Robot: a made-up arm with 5 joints.
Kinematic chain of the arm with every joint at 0, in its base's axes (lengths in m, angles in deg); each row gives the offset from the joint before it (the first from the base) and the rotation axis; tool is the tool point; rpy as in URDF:
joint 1: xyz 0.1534 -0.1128 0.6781 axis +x
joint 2: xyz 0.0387 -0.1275 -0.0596 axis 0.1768 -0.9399 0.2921
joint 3: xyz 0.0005 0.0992 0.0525 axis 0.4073 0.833 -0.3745
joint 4: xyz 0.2 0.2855 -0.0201 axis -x
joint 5: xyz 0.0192 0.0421 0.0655 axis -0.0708 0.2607 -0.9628
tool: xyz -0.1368 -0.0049 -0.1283 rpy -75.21 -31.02 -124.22
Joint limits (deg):
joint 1: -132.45..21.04
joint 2: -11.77..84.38
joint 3: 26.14..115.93
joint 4: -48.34..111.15
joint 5: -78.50..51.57
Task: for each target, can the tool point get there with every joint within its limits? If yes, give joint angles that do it. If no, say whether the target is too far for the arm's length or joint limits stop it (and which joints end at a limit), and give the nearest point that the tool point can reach.
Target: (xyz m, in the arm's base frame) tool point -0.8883 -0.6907 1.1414
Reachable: no: too far | nearest point -0.0786 0.0524 0.9335 | short by 1.118 m
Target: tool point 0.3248 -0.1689 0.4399
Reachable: yes | joints -95.31 11.33 97.11 43.09 7.56
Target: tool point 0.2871 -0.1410 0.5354
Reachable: yes | joints -117.66 39.61 62.39 80.41 -39.98
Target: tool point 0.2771 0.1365 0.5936
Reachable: yes | joints -21.10 25.71 70.86 12.76 -5.31
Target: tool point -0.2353 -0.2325 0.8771
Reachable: no: joint limits stop it (at a limit: joint 1, joint 2, joint 3, joint 4) | nearest point 0.0351 -0.0549 0.8591 | short by 0.324 m
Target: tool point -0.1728 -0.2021 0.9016
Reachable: no: joint limits stop it (at a limit: joint 1, joint 2, joint 3, joint 4) | nearest point 0.0384 -0.0583 0.8679 | short by 0.258 m
